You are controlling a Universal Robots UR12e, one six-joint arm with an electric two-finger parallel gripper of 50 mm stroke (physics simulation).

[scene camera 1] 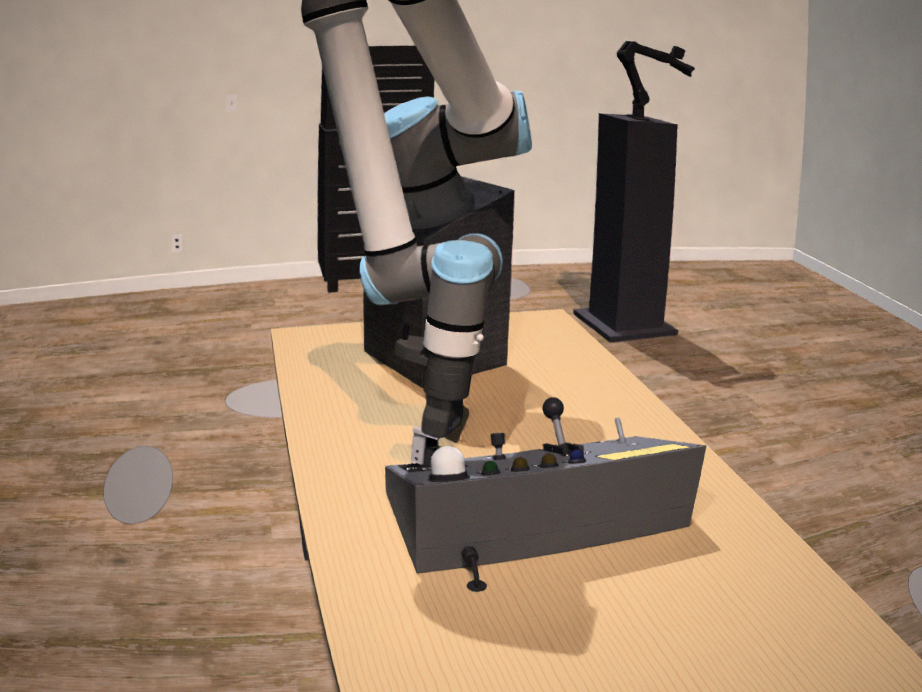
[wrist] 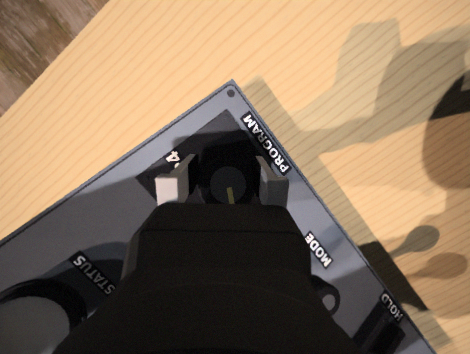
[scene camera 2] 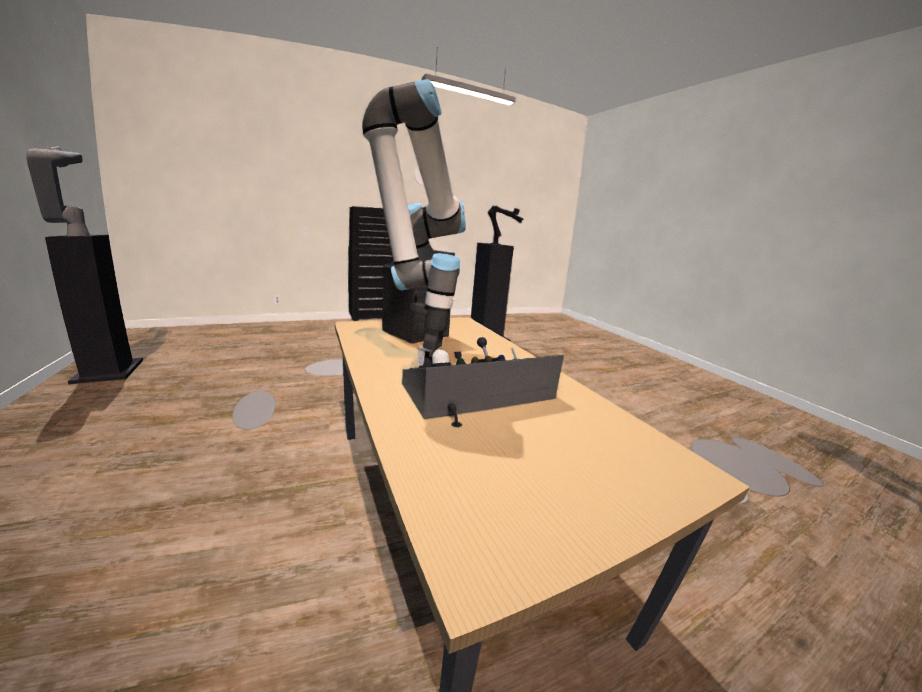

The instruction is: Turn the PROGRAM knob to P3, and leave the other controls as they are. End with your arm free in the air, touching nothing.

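Where they show: gripper, fingertip midpoint: (scene camera 1: pixel 424 456) (wrist: pixel 225 167) (scene camera 2: pixel 423 362); arm's base, origin of the base link: (scene camera 1: pixel 435 209).
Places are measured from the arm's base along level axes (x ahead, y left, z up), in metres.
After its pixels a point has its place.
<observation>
The PROGRAM knob (wrist: pixel 227 175) @[x 0.618, y -0.200, z -0.268 m] is a round black knob with a yellow pointer line, near the corner of the grey control panel (wrist: pixel 45 227) @[x 0.739, y -0.261, z -0.250 m] (scene camera 1: pixel 551 506) @[x 0.832, y -0.060, z -0.285 m] (scene camera 2: pixel 491 387) @[x 0.833, y -0.057, z -0.305 m]. In the wrist view the line points toward the bottom of the view, slightly right. My gripper (wrist: pixel 225 167) @[x 0.618, y -0.204, z -0.285 m] (scene camera 1: pixel 428 455) @[x 0.618, y -0.204, z -0.285 m] is shut on the knob, one finger on each side. The label "4" shows partly beside the left finger; its first letter is mostly hidden. The other position labels, P3 included, do not show in the wrist view. In scene camera 2 the knob is hidden.
A white dome lamp (scene camera 1: pixel 447 463) @[x 0.798, y -0.222, z -0.197 m] (scene camera 2: pixel 440 358) @[x 0.798, y -0.225, z -0.201 m] stands close to the gripper. The MODE switch (wrist: pixel 329 301) @[x 0.624, y -0.075, z -0.255 m], a ball-topped lever (scene camera 1: pixel 553 408) @[x 0.602, y 0.041, z -0.233 m] (scene camera 2: pixel 481 342) @[x 0.601, y 0.037, z -0.237 m], a small toggle (scene camera 1: pixel 618 430) @[x 0.645, y 0.160, z -0.276 m], and several coloured buttons are on the panel. A small crank (scene camera 1: pixel 473 569) @[x 0.865, y -0.199, z -0.359 m] sticks out of its side over the table (scene camera 1: pixel 670 618) @[x 1.068, y 0.054, z -0.387 m].
</observation>
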